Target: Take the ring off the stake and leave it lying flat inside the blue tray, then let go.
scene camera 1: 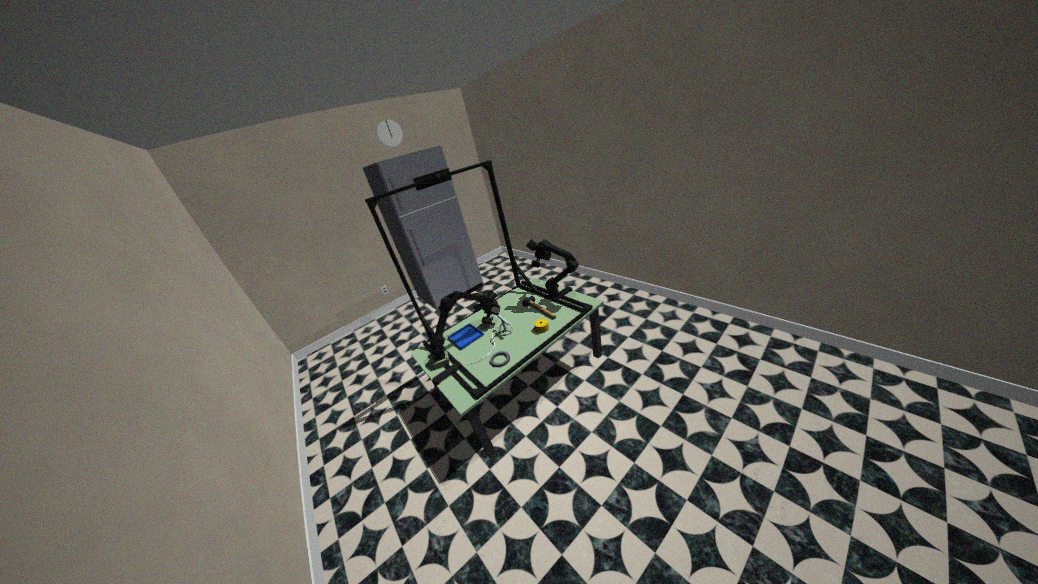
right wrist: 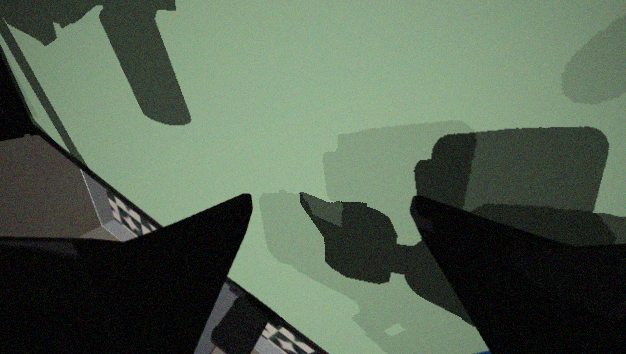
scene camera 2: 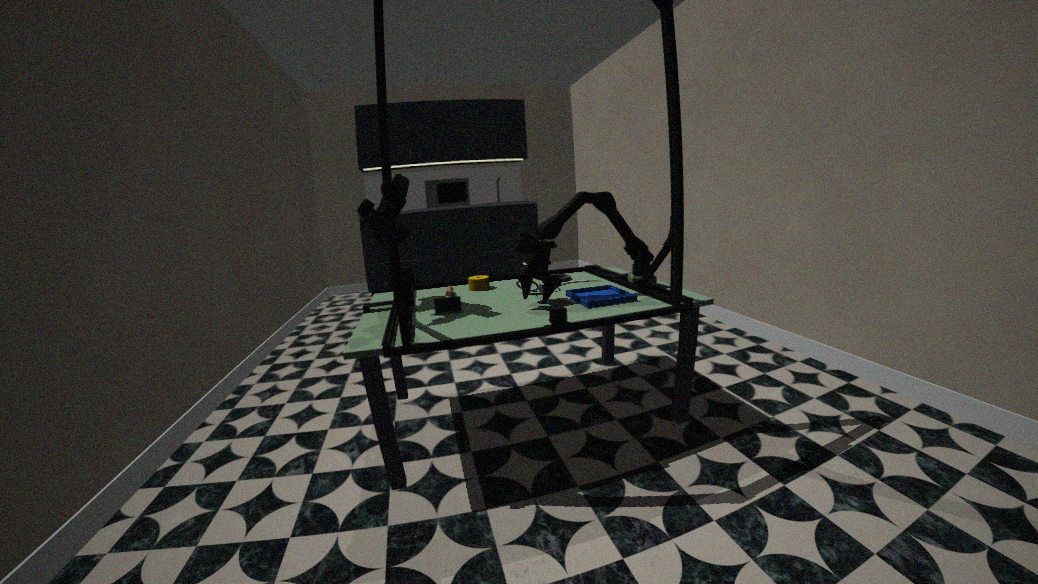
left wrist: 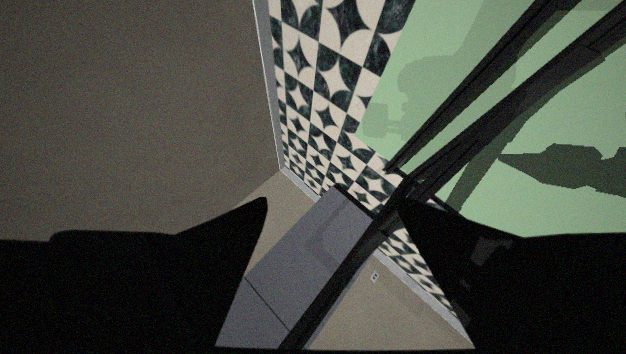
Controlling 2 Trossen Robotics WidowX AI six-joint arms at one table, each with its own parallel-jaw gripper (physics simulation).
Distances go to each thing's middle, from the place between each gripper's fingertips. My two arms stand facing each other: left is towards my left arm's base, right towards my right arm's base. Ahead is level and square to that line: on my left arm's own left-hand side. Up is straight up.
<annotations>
Right now the blue tray (scene camera 2: 590, 297) is 25 cm to the right of my right hand, 3 cm ahead of it and 1 cm below it.
The blue tray is 760 mm to the right of my left hand, 270 mm below it and 60 mm ahead of it.
</annotations>
